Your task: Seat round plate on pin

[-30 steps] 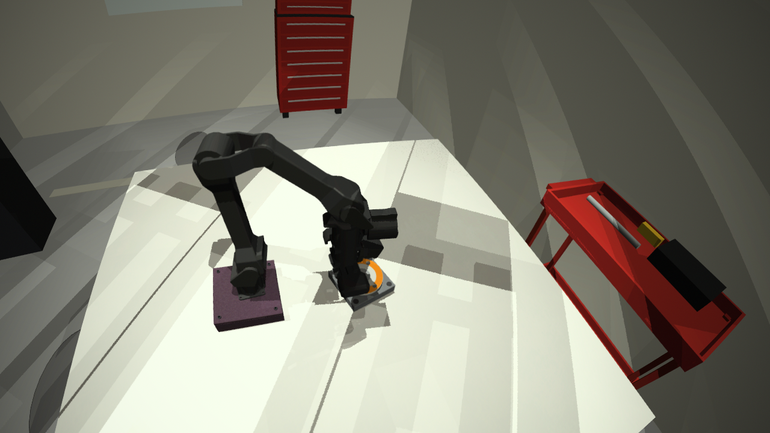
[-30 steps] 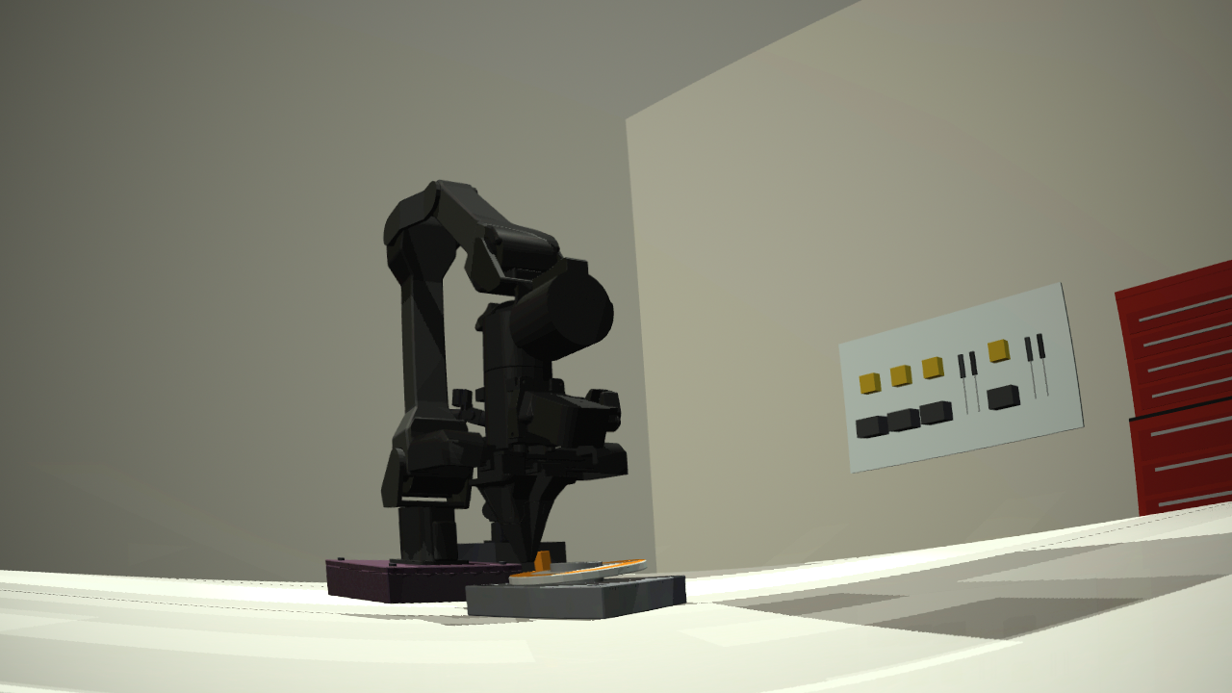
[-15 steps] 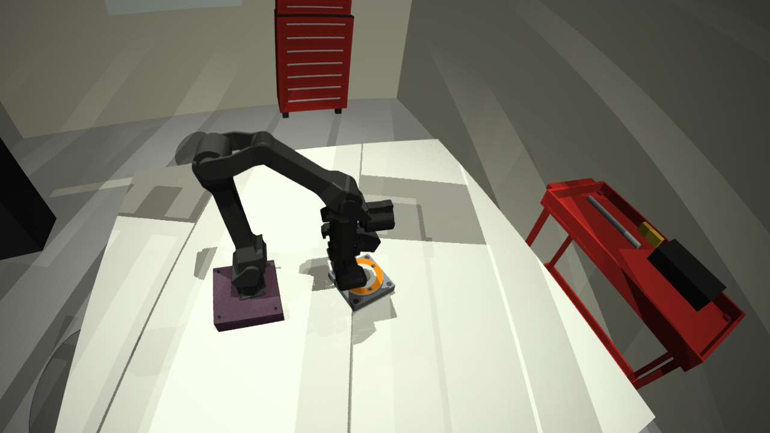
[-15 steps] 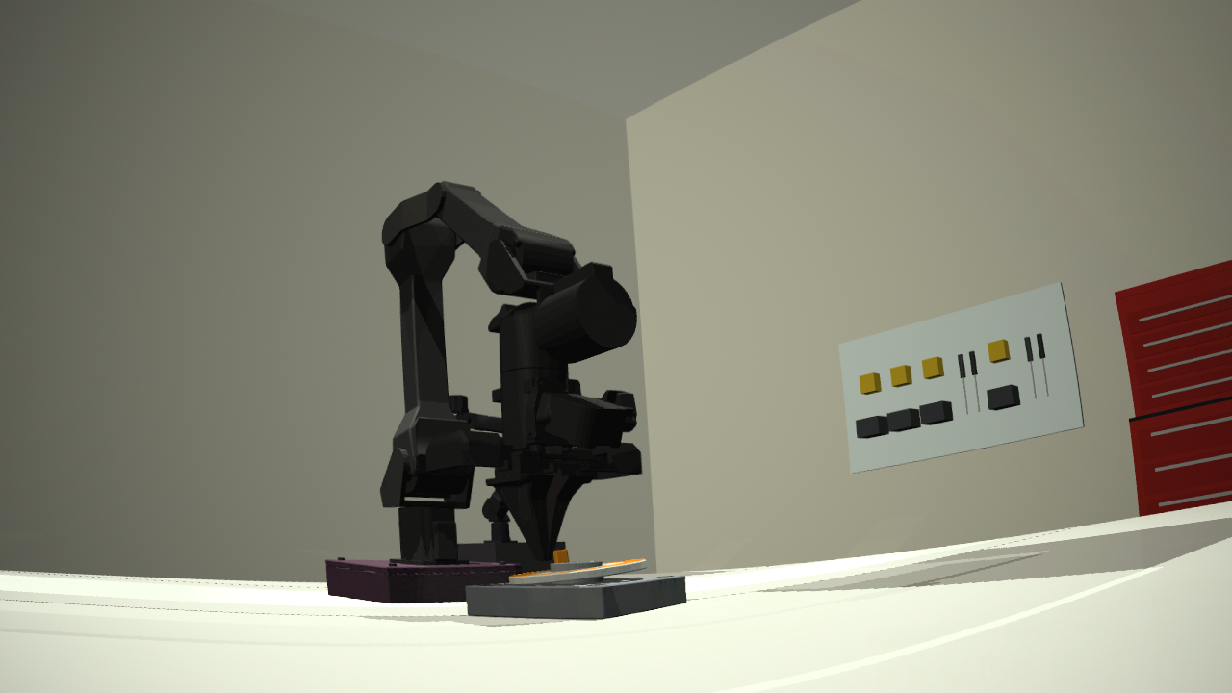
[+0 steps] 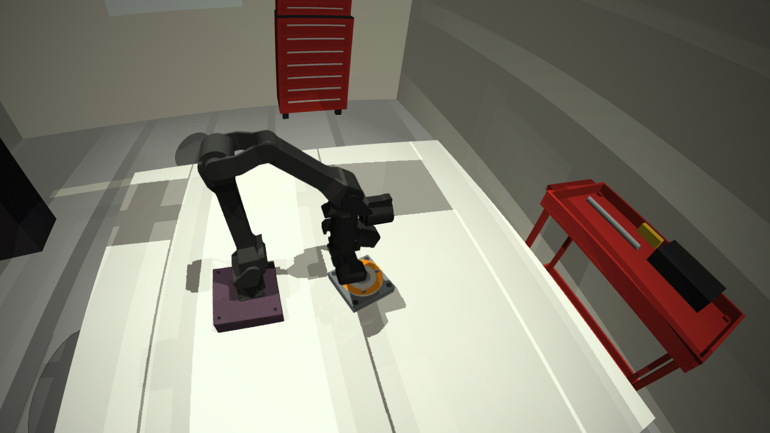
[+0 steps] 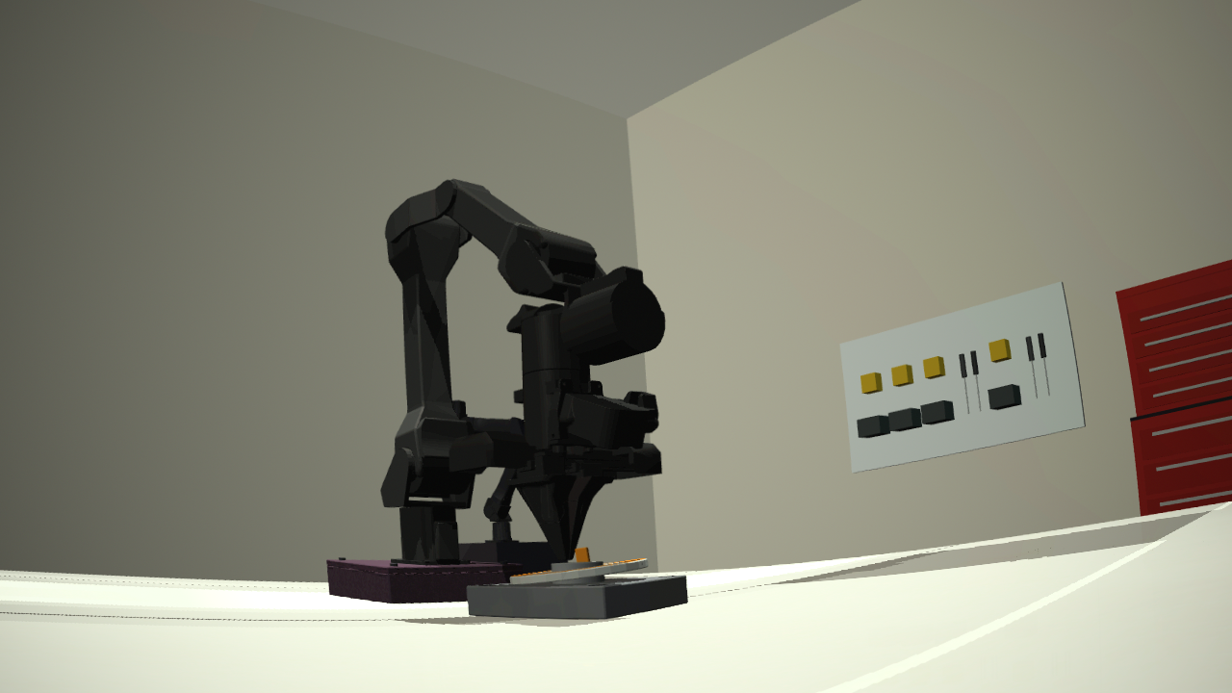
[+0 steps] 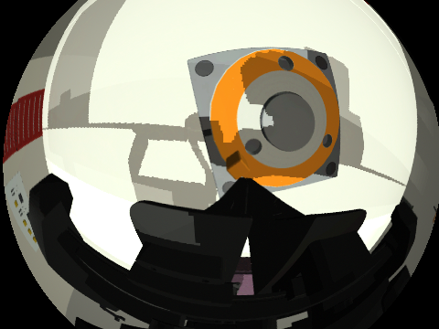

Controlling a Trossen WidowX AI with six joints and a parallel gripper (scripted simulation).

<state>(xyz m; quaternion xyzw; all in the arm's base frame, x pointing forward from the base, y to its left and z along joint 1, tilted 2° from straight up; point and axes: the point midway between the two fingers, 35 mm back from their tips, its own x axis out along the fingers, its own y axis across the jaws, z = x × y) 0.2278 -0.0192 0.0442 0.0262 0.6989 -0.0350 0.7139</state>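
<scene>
My gripper tip is 3 cm short of the round plate and 1 cm to the left of it. Round my gripper tip: grey base: 4 cm ahead, 3 cm to the right, 2 cm below.
</scene>
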